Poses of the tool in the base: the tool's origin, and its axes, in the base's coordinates. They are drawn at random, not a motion.
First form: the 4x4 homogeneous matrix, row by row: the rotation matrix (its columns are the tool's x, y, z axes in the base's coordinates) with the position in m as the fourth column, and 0 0 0 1 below. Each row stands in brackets.
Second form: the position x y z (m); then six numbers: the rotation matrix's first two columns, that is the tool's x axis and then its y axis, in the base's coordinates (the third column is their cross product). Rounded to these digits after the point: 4 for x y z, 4 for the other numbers.
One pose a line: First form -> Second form
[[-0.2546 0.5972 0.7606 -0.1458], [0.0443 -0.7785 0.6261 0.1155], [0.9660 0.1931 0.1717 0.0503], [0 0 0 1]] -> -0.1458 0.1155 0.0503 -0.2546 0.0443 0.9660 0.5972 -0.7785 0.1931
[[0.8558 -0.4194 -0.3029 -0.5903], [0.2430 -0.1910 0.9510 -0.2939], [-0.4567 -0.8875 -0.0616 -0.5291], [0 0 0 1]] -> -0.5903 -0.2939 -0.5291 0.8558 0.2430 -0.4567 -0.4194 -0.1910 -0.8875
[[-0.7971 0.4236 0.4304 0.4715], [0.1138 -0.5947 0.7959 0.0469], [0.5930 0.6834 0.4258 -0.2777], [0 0 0 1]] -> 0.4715 0.0469 -0.2777 -0.7971 0.1138 0.5930 0.4236 -0.5947 0.6834
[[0.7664 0.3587 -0.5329 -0.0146], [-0.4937 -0.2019 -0.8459 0.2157], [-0.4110 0.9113 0.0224 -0.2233], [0 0 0 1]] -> -0.0146 0.2157 -0.2233 0.7664 -0.4937 -0.4110 0.3587 -0.2019 0.9113
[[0.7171 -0.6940 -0.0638 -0.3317], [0.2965 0.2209 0.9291 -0.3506], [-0.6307 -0.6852 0.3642 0.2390], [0 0 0 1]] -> -0.3317 -0.3506 0.2390 0.7171 0.2965 -0.6307 -0.6940 0.2209 -0.6852
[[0.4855 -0.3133 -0.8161 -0.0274], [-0.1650 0.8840 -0.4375 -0.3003], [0.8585 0.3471 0.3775 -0.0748], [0 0 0 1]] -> -0.0274 -0.3003 -0.0748 0.4855 -0.1650 0.8585 -0.3133 0.8840 0.3471
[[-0.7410 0.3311 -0.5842 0.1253], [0.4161 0.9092 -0.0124 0.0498], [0.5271 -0.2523 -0.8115 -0.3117], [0 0 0 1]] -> 0.1253 0.0498 -0.3117 -0.7410 0.4161 0.5271 0.3311 0.9092 -0.2523
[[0.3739 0.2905 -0.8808 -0.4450], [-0.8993 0.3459 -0.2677 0.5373], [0.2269 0.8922 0.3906 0.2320], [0 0 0 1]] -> -0.4450 0.5373 0.2320 0.3739 -0.8993 0.2269 0.2905 0.3459 0.8922
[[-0.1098 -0.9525 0.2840 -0.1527], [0.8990 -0.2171 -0.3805 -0.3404], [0.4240 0.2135 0.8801 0.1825], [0 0 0 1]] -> -0.1527 -0.3404 0.1825 -0.1098 0.8990 0.4240 -0.9525 -0.2171 0.2135
